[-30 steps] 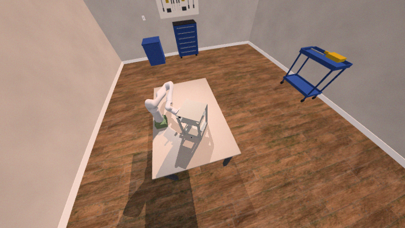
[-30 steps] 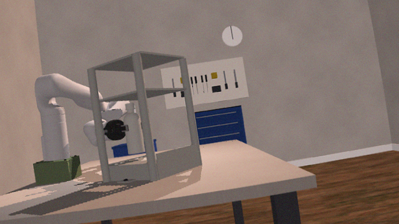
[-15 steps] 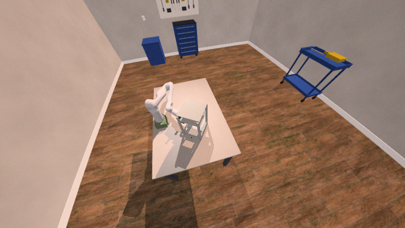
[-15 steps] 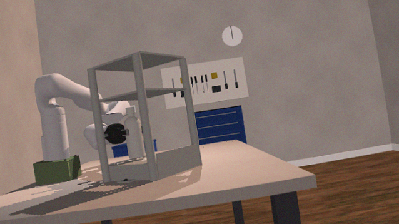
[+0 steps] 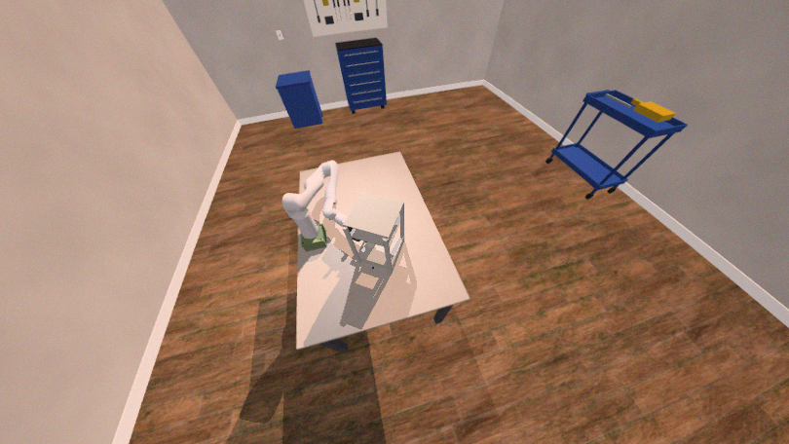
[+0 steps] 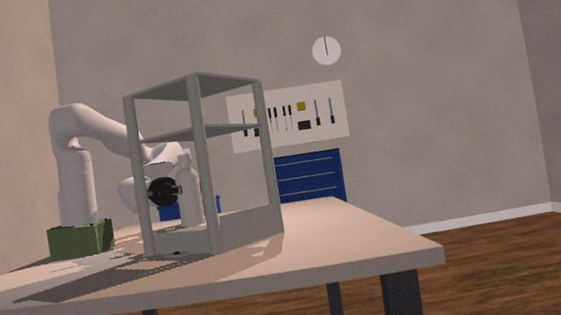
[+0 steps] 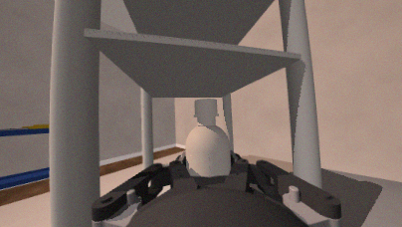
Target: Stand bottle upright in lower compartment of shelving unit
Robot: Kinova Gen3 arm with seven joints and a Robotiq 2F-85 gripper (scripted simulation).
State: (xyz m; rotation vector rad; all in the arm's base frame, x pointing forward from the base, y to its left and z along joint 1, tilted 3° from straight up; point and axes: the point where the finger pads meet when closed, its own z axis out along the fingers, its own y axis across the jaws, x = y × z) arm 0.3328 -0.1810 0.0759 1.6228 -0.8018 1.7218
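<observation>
Right now my hand is 2 cm below the white bottle. The rest, counted from my hand: grey shelving unit 5 cm ahead, 5 cm above, 4 cm to the right.
</observation>
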